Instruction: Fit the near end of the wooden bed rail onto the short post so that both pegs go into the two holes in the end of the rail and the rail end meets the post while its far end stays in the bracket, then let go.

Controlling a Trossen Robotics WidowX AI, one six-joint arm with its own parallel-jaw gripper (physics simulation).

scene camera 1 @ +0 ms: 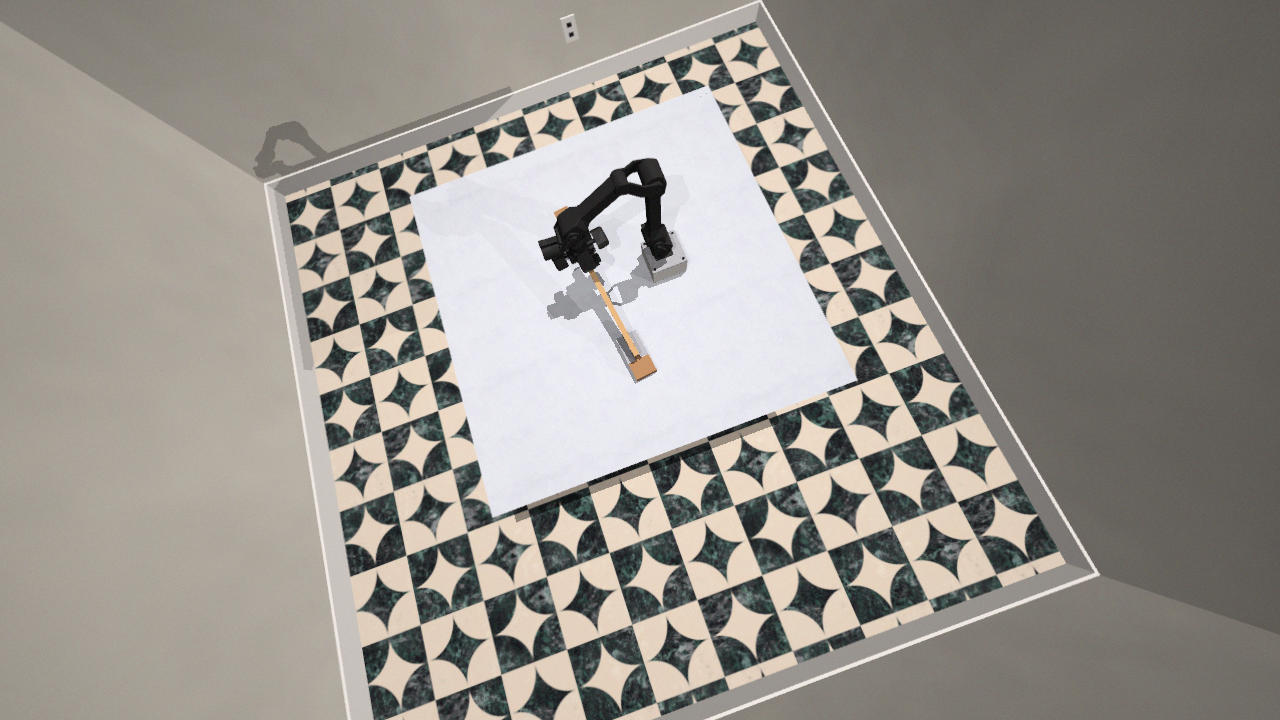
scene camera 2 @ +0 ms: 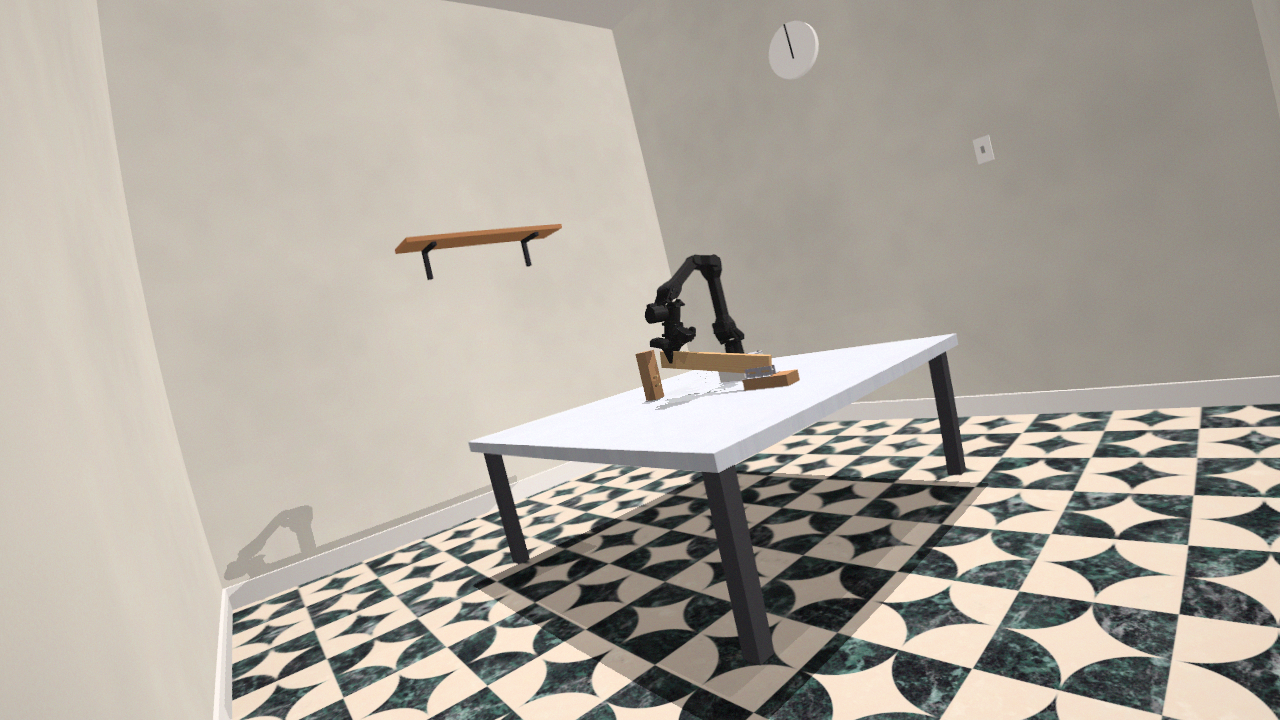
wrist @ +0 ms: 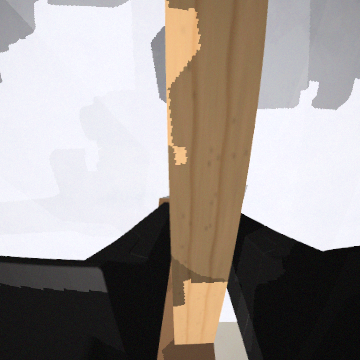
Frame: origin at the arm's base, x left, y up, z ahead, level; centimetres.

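Seen in the pictures: gripper, fingertip midpoint: (scene camera 2: 672, 362) (wrist: 190, 209); arm's base at its link origin: (scene camera 1: 661, 250).
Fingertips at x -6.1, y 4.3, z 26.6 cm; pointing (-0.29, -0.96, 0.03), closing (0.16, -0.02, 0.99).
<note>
Offsets run from my fingertips to a thing's middle. Level surfaces: height alone.
The wooden bed rail @(dy -1.9, dx +17.0, dz -2.6 cm) (scene camera 1: 617, 313) (scene camera 2: 720, 361) (wrist: 215, 150) is a long light plank held above the table. Its far end is at the grey bracket (scene camera 2: 759, 371) on an orange-brown block @(dy -10.5, dx +37.3, dz -5.8 cm) (scene camera 1: 642, 368) (scene camera 2: 784, 379). The short post (scene camera 1: 560, 213) (scene camera 2: 648, 374) stands upright by the near end; a narrow gap seems to show between them in scene camera 2, with the rail end at the post's upper part. My gripper (scene camera 1: 590, 270) (scene camera 2: 668, 357) (wrist: 190, 209) is shut on the rail near this end. The pegs and holes cannot be made out clearly.
The white table @(dy -12.3 cm) (scene camera 1: 716, 385) (scene camera 2: 626, 425) carries the arm's grey base (scene camera 1: 666, 261) beside the rail. A wooden wall shelf (scene camera 2: 478, 237) hangs behind, away from the table. Shadows of the arm fall across the table top.
</note>
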